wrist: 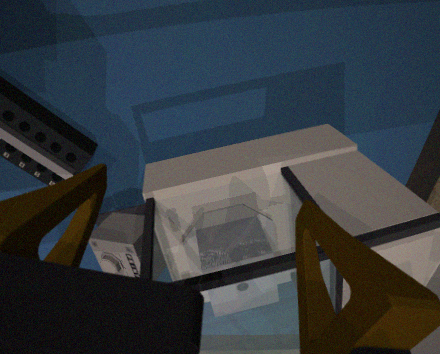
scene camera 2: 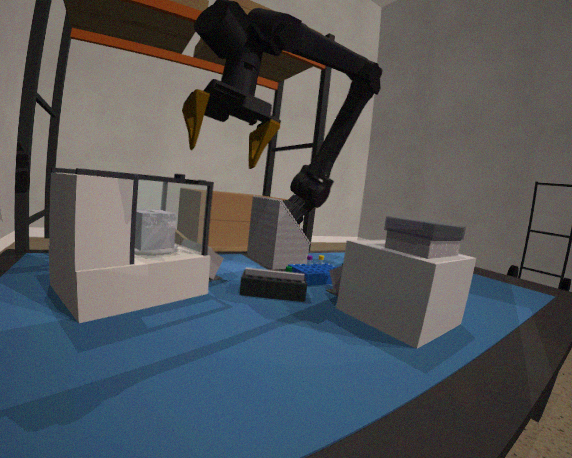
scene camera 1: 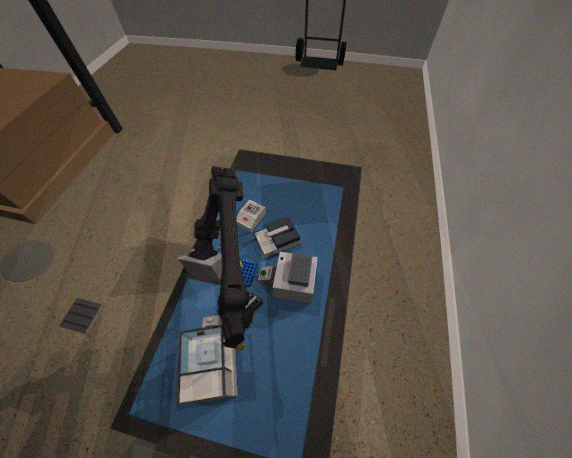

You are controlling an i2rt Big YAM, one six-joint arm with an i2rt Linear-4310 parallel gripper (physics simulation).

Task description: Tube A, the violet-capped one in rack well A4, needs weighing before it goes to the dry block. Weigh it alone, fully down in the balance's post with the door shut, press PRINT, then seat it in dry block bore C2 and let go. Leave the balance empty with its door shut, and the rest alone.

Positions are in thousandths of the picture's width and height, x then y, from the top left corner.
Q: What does my gripper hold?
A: Nothing.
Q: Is my gripper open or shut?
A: Open.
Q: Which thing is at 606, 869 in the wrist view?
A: A glass door.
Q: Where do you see a PRINT button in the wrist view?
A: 267, 682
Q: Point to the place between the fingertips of my gripper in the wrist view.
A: At 467, 544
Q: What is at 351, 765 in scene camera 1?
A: A glass door.
